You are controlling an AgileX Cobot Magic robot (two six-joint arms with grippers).
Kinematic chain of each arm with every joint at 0, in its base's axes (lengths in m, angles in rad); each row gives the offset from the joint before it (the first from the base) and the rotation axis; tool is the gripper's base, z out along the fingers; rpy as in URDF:
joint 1: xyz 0 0 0.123 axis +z
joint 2: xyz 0 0 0 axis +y
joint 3: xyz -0.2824 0 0.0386 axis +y
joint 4: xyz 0.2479 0 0.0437 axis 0.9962 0 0.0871
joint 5: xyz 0 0 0 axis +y
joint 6: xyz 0.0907 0 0.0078 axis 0.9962 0 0.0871
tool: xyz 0 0 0 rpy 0 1.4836 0
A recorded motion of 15 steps. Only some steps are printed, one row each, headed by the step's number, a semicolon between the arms.
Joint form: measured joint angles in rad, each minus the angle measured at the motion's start. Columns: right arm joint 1, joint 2, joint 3, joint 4, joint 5, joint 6; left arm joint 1, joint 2, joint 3, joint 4, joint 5, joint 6.
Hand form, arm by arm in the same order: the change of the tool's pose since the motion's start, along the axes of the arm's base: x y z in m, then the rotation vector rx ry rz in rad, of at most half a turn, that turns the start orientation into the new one. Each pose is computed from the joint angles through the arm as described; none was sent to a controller.
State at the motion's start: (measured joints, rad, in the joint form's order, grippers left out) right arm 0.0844 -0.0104 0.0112 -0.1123 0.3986 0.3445; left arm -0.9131 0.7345 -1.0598 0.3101 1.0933 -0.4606
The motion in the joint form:
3: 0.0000 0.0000 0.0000 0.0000 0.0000 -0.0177; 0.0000 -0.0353 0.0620 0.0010 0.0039 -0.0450
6: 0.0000 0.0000 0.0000 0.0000 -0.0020 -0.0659; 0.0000 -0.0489 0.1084 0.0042 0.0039 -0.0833
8: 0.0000 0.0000 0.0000 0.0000 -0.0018 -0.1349; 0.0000 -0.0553 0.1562 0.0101 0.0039 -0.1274
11: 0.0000 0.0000 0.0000 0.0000 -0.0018 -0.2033; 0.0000 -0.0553 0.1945 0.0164 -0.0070 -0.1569
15: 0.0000 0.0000 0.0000 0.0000 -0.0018 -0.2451; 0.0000 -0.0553 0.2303 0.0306 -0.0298 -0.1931
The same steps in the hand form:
3: 0.0000 0.0000 0.0000 -0.0168 -0.0007 0.0054; -0.0037 0.0049 -0.0146 -0.0060 0.0375 0.0286
6: 0.0001 0.0000 0.0002 -0.0626 -0.0044 0.0202; -0.0041 0.0060 -0.0268 -0.0036 0.0708 0.0538
8: 0.0000 0.0000 0.0002 -0.1283 -0.0068 0.0412; -0.0035 0.0059 -0.0400 0.0037 0.1086 0.0848
11: 0.0000 0.0000 0.0002 -0.1934 -0.0093 0.0620; -0.0021 0.0046 -0.0506 0.0112 0.1308 0.1035
15: 0.0000 0.0000 0.0002 -0.2332 -0.0108 0.0747; -0.0001 0.0033 -0.0595 0.0081 0.1402 0.1244

